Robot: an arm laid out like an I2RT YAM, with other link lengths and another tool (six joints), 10 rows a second.
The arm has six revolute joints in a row. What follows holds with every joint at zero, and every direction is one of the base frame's.
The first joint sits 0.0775 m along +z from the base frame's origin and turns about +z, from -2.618 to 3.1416 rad.
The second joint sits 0.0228 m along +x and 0.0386 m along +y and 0.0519 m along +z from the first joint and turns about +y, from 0 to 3.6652 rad.
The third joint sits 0.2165 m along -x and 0.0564 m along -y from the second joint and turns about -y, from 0 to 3.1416 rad.
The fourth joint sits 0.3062 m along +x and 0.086 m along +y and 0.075 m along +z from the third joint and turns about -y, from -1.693 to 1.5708 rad.
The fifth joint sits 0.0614 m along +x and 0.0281 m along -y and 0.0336 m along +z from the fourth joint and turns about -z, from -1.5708 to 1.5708 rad.
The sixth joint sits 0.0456 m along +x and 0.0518 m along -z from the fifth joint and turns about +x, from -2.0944 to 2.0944 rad.
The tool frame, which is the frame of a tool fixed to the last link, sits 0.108 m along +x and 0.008 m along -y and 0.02 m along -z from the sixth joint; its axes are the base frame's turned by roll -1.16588, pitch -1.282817 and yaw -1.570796 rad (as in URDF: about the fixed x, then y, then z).
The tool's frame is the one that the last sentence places.
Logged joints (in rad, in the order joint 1, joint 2, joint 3, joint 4, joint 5, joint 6), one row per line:
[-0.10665, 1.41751, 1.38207, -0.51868, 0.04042, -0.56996]
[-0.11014, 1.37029, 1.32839, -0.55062, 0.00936, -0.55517]
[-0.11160, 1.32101, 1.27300, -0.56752, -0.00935, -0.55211]
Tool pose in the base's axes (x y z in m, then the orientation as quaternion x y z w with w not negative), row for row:
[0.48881, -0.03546, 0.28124, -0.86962, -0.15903, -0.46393, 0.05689]
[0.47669, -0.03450, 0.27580, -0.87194, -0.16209, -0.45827, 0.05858]
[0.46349, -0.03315, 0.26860, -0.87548, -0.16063, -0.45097, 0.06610]
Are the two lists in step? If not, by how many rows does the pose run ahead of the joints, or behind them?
The pose runs 2 rows behind the joints: the pose in row i belongs to the joints in row i - 2.
